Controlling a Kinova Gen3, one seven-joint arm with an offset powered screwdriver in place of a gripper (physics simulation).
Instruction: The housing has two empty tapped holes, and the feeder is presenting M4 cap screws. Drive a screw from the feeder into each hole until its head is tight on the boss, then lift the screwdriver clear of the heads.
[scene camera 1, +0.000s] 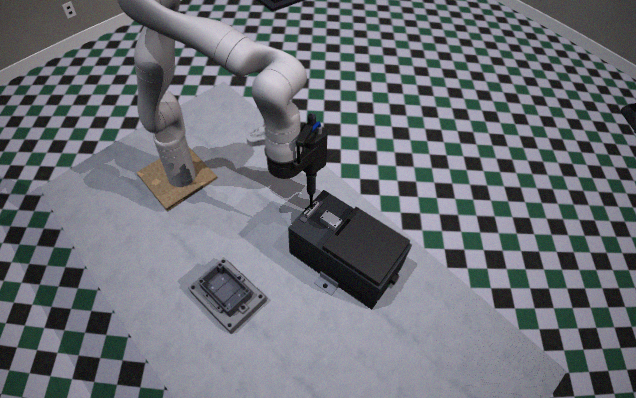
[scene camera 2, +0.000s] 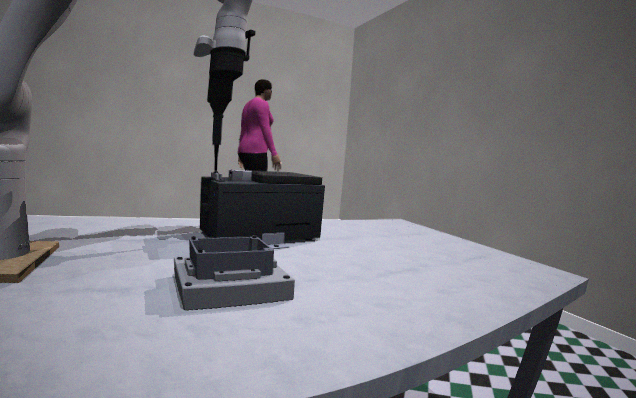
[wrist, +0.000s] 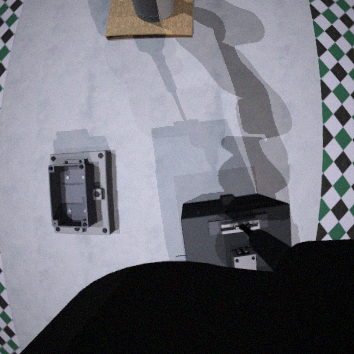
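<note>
The black feeder (scene camera 1: 320, 254) (scene camera 2: 270, 210) (wrist: 200, 240) stands on the table, with a light metal pickup rail (scene camera 1: 315, 205) (wrist: 228, 229) on top at one end. My gripper, a black screwdriver (scene camera 1: 311, 205) (scene camera 2: 216, 171) (wrist: 243, 227), points straight down with its bit tip at this rail. Whether a screw sits on the bit is too small to tell. The dark grey open-topped housing (scene camera 1: 233, 306) (scene camera 2: 232, 265) (wrist: 90, 195) sits on a lighter grey base plate (scene camera 1: 258, 298) (scene camera 2: 240, 295) (wrist: 106, 217), well apart from the screwdriver. Dark spots show at its corners; which holes are empty is unclear.
A small light block (scene camera 1: 330, 219) (scene camera 2: 241, 175) (wrist: 245, 261) and a raised dark lid (scene camera 1: 367, 245) (scene camera 2: 287, 177) are on the feeder's top. The arm's base stands on a wooden board (scene camera 1: 150, 176) (scene camera 2: 35, 261) (wrist: 120, 27). A person in pink (scene camera 2: 255, 127) is behind the feeder.
</note>
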